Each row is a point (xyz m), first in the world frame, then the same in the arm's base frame.
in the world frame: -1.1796 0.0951 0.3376
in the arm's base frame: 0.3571 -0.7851 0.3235
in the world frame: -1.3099 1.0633 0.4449
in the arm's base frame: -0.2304 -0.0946 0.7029
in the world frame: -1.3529 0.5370 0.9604
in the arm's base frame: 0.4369 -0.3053 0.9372
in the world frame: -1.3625 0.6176 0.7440
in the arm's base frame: 0.2352 -0.3360 0.8286
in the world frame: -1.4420 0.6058 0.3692
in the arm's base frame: -0.0417 -0.5356 0.6542
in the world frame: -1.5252 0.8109 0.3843
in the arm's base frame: -0.1920 -0.4225 0.7718
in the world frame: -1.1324 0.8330 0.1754
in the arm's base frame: -0.2021 -0.2757 0.3514
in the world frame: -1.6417 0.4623 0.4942
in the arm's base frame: 0.0598 -0.7010 0.8503
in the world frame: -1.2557 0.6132 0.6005
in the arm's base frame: 0.1801 -0.3380 0.6584
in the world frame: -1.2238 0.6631 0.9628
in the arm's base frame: 0.4068 -0.1408 0.8693
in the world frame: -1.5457 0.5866 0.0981
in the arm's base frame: -0.2525 -0.7129 0.5606
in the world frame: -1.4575 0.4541 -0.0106
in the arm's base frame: -0.2099 -0.8064 0.3975
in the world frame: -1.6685 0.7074 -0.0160
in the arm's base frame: -0.4520 -0.7347 0.6095
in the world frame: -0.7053 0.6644 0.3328
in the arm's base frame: 0.1701 -0.1074 0.0892
